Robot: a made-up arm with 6 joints. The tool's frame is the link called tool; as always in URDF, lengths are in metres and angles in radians. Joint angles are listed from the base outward.
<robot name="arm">
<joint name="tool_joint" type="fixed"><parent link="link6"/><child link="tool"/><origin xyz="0 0 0" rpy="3.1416 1.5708 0"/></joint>
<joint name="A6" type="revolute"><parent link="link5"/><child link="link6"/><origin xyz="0.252 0 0" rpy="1.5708 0 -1.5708"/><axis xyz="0 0 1"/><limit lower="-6.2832" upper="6.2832"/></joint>
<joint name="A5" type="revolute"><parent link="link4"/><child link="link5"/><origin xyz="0 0 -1.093" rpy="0 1.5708 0"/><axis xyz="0 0 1"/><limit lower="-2.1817" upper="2.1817"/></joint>
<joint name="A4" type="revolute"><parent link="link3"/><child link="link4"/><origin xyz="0.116 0 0" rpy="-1.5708 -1.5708 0"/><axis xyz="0 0 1"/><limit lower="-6.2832" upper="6.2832"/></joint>
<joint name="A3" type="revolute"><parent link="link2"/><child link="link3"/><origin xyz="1.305 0 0" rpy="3.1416 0 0"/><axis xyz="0 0 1"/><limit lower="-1.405" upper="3.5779"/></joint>
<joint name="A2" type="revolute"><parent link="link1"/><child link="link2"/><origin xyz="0 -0.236 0" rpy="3.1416 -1.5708 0"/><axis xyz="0 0 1"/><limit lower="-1.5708" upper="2.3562"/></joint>
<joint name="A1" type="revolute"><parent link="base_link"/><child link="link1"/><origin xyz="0 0 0.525" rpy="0 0 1.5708"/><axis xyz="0 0 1"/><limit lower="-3.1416" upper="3.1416"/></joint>
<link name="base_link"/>
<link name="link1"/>
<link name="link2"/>
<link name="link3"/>
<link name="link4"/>
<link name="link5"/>
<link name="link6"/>
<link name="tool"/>
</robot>
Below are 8 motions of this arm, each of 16 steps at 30 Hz.
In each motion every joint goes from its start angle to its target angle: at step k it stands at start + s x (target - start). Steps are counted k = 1, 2, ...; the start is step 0. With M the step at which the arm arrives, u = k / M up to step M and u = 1 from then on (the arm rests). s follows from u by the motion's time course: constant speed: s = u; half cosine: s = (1 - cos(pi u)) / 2; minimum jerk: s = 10 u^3 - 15 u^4 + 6 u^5.
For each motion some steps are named. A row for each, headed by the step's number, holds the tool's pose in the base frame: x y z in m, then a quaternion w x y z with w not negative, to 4 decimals.
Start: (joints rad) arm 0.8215 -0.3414 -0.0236 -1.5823 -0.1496 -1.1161
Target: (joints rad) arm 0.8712 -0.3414 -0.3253 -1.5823 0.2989 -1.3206
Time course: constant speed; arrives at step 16
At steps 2, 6, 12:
2: 0.6988 0.7954 2.2379 0.1346 0.8781 0.4035 0.2192
6: 0.7325 0.8104 2.1416 0.1244 0.9045 0.3737 0.1636
12: 0.7695 0.8200 1.9922 0.1140 0.9365 0.3204 0.0858

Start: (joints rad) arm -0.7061 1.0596 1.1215 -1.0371 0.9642 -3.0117
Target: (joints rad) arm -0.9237 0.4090 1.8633 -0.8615 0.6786 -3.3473
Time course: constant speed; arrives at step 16
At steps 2, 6, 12, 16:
2: 1.7249 -1.7846 1.7608 0.2270 -0.6329 0.4422 -0.5937
6: 1.3788 -1.6081 2.2996 0.2019 -0.5897 0.3151 -0.7157
12: 0.7460 -1.0924 2.8640 0.1189 -0.5152 0.1056 -0.8422
16: 0.3186 -0.6207 3.0283 0.0392 -0.4619 -0.0368 -0.8853

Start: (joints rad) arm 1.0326 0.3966 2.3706 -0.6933 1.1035 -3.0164
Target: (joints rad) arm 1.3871 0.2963 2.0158 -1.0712 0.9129 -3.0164
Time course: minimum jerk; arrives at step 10
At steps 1, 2, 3, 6, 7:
1: 0.1253 -0.0715 2.7277 0.7352 -0.0025 -0.0990 -0.6706
2: 0.1332 -0.0626 2.7426 0.7458 -0.0092 -0.1073 -0.6574
3: 0.1492 -0.0420 2.7736 0.7675 -0.0226 -0.1252 -0.6283
6: 0.2046 0.0891 2.9088 0.8541 -0.0748 -0.2158 -0.4674
7: 0.2114 0.1356 2.9427 0.8728 -0.0855 -0.2427 -0.4149

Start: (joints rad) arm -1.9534 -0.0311 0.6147 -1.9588 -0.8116 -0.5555
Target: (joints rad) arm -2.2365 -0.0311 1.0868 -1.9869 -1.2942 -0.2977
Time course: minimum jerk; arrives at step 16
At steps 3, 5, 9, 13, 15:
3: -0.2536 -1.0535 2.7586 0.6508 0.5700 -0.5014 -0.0138
5: -0.2541 -0.9825 2.8063 0.6945 0.5387 -0.4765 -0.0213
9: -0.2176 -0.7416 2.9217 0.8220 0.4229 -0.3766 -0.0603
13: -0.1531 -0.5637 2.9647 0.8966 0.3260 -0.2819 -0.1017
15: -0.1420 -0.5402 2.9676 0.9051 0.3123 -0.2675 -0.1080

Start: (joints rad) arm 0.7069 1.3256 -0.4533 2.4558 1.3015 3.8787
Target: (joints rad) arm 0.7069 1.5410 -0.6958 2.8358 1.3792 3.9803
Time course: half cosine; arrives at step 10
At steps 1, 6, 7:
1: 0.7981 0.8818 -0.2807 0.0369 -0.0403 0.9532 0.2974
6: 0.6034 0.6524 -0.2901 0.1534 0.0915 -0.9460 -0.2705
7: 0.5660 0.6050 -0.2803 0.1969 0.0983 -0.9386 -0.2656

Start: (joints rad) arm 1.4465 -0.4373 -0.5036 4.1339 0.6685 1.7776
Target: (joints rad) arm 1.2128 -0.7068 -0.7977 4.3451 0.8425 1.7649
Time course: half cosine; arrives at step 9
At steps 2, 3, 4, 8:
2: 0.2756 0.9017 1.6319 0.9074 0.0131 0.2184 0.3587
3: 0.3014 0.8472 1.6077 0.9188 0.0055 0.2098 0.3342
4: 0.3288 0.7803 1.5765 0.9317 -0.0039 0.1992 0.3036
8: 0.3897 0.5575 1.4581 0.9663 -0.0362 0.1636 0.1952

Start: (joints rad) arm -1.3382 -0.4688 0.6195 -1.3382 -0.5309 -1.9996
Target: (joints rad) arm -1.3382 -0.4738 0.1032 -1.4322 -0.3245 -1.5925
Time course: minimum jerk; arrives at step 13
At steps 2, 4, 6, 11, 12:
2: 0.1646 -0.1612 2.8831 0.2989 0.8410 -0.3366 0.3002
4: 0.1784 -0.2457 2.8436 0.2907 0.8402 -0.3595 0.2833
6: 0.2006 -0.3875 2.7584 0.2765 0.8381 -0.3990 0.2487
11: 0.2373 -0.6504 2.5155 0.2470 0.8299 -0.4762 0.1533
12: 0.2385 -0.6607 2.5028 0.2457 0.8294 -0.4794 0.1483

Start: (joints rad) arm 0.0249 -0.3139 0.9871 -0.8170 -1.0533 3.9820
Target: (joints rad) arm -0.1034 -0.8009 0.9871 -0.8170 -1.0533 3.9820
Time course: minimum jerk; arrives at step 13
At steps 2, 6, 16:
2: 0.1534 0.1630 2.9299 0.2316 0.8887 0.2965 0.2618
6: -0.3018 0.1688 2.8692 0.2663 0.8663 0.2500 0.3408
16: -0.9088 0.2548 2.6297 0.3186 0.8167 0.1822 0.4453

